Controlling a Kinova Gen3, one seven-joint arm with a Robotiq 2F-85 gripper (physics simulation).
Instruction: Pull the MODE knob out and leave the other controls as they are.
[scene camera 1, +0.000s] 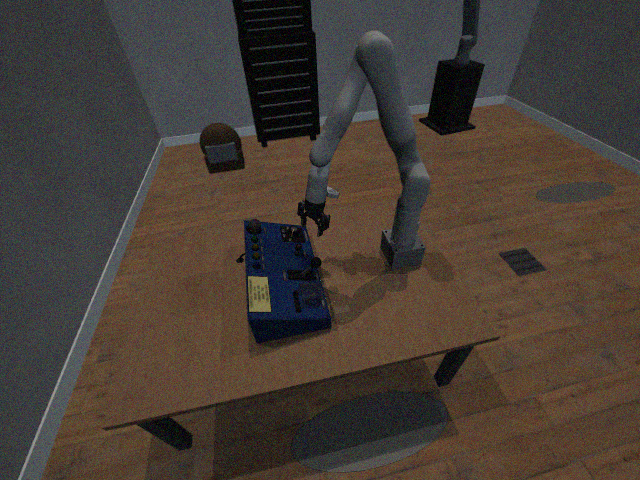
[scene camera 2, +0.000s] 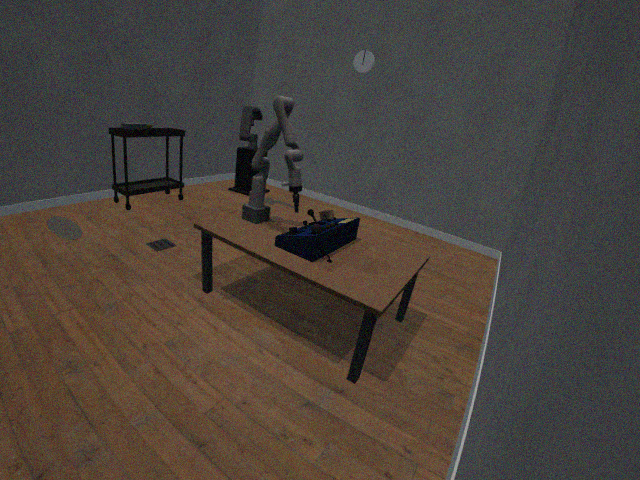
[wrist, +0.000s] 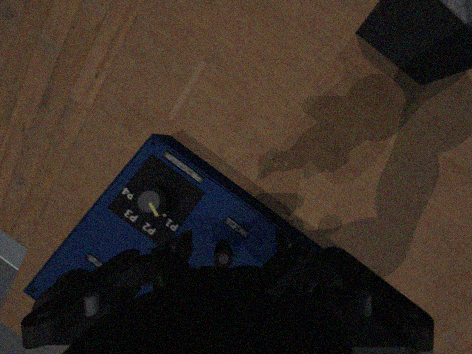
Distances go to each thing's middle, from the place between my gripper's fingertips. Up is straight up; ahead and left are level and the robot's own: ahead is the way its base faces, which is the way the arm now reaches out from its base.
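Labels:
There is the blue control panel (scene camera 1: 272, 265), and I find it 8 cm below my hand, with the panel also 17 cm ahead of my hand and 6 cm to the left of it.

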